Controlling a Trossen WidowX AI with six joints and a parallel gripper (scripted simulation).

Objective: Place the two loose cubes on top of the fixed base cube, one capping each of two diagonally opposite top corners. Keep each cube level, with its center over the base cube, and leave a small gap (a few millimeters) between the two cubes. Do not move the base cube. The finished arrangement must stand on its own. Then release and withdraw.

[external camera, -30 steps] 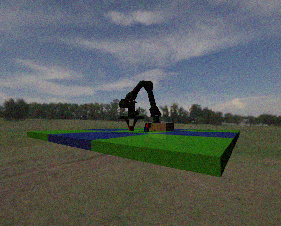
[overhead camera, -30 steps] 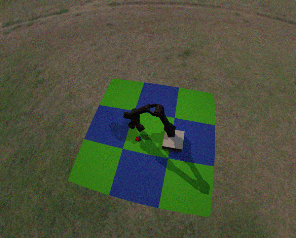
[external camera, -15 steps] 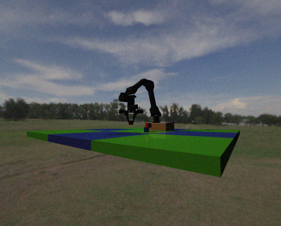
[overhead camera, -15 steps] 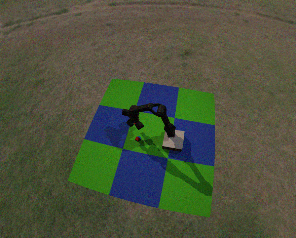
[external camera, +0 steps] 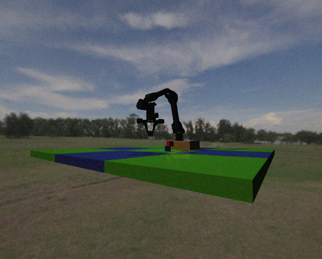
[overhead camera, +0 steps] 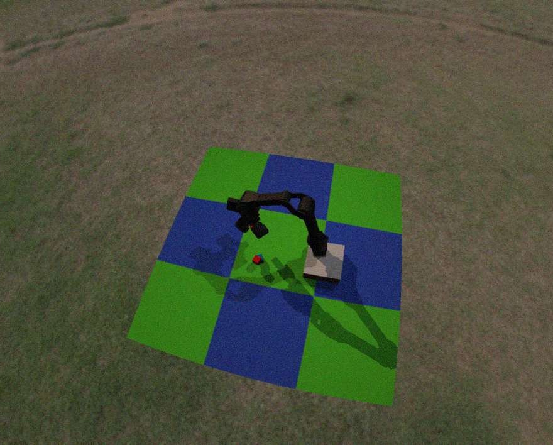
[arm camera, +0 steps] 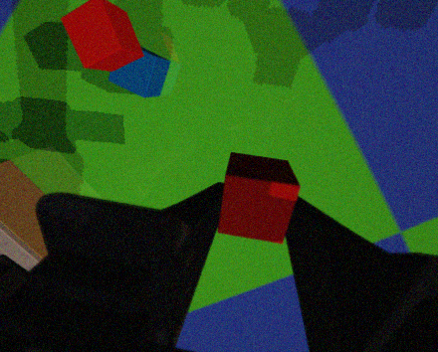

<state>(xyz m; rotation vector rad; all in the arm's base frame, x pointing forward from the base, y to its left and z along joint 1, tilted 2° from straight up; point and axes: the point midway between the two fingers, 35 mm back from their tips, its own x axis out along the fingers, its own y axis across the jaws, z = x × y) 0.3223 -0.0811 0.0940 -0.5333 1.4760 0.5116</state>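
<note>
Right now my gripper tip is 140 mm to the right of the red cube, 70 mm above it and 20 mm past it. The rest, counted from my gripper tip: blue cube: 120 mm to the left, 100 mm below, 30 mm behind.
</note>
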